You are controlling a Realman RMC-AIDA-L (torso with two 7-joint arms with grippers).
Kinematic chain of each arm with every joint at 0, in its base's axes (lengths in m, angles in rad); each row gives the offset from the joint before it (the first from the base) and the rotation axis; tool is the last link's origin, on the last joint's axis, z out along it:
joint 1: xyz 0 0 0.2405 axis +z
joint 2: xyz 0 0 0 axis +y
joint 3: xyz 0 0 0.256 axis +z
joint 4: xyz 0 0 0 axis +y
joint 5: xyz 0 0 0.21 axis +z
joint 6: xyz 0 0 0 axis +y
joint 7: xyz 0 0 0.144 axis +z
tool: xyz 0 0 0
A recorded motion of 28 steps. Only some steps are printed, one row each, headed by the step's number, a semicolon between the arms.
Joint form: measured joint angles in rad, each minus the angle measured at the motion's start. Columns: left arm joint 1, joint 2, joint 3, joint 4, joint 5, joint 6, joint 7; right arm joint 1, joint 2, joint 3, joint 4, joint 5, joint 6, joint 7.
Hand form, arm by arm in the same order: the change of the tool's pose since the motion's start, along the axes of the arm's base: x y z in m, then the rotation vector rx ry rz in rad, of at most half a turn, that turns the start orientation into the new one. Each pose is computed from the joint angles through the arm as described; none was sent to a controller.
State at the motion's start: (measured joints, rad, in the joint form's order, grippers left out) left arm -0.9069 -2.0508 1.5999 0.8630 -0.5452 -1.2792 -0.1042; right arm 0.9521 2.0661 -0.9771 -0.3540 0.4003 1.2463 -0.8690
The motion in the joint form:
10: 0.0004 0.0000 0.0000 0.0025 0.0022 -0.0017 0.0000; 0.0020 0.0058 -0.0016 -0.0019 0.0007 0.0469 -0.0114
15: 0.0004 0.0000 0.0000 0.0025 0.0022 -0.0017 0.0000; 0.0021 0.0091 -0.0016 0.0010 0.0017 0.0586 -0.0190
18: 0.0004 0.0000 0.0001 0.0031 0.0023 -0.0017 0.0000; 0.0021 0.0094 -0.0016 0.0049 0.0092 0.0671 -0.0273
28: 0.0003 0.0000 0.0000 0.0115 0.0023 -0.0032 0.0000; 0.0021 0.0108 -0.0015 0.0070 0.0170 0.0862 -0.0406
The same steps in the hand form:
10: 0.0002 0.0000 0.0003 0.0000 0.0017 -0.0015; -0.0032 -0.0072 -0.0023 -0.0506 0.0113 -0.0057
15: 0.0002 0.0000 0.0003 0.0000 0.0017 -0.0015; -0.0039 -0.0103 -0.0041 -0.0685 0.0168 -0.0061
18: 0.0003 0.0001 0.0003 0.0001 0.0017 -0.0021; -0.0047 -0.0123 -0.0051 -0.0802 0.0262 -0.0069
28: 0.0025 0.0005 0.0008 0.0013 -0.0010 -0.0088; -0.0062 -0.0156 -0.0062 -0.1028 0.0391 -0.0063

